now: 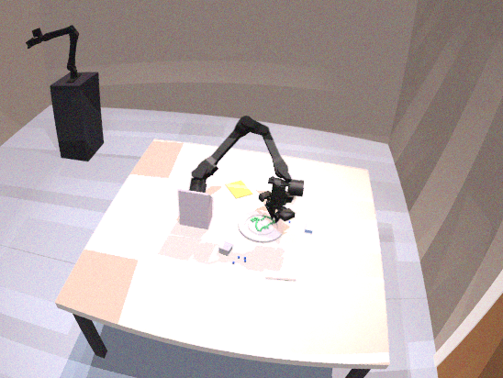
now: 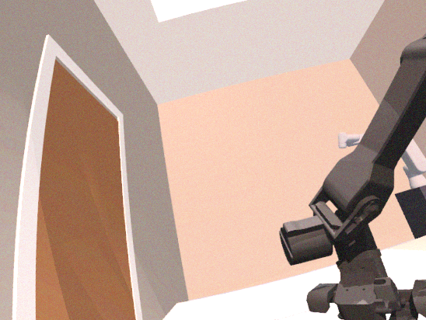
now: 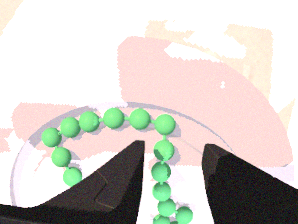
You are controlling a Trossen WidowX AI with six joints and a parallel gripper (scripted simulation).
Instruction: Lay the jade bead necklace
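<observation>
The round white bead board is 5 cm behind my gripper tip, 2 cm to the right of it and 2 cm below it. Round my gripper tip: yellow sheet (22 cm to the left, 20 cm behind, 3 cm below); blue block (16 cm ahead, 2 cm below); cream block (22 cm to the left, 7 cm ahead, 1 cm below).
</observation>
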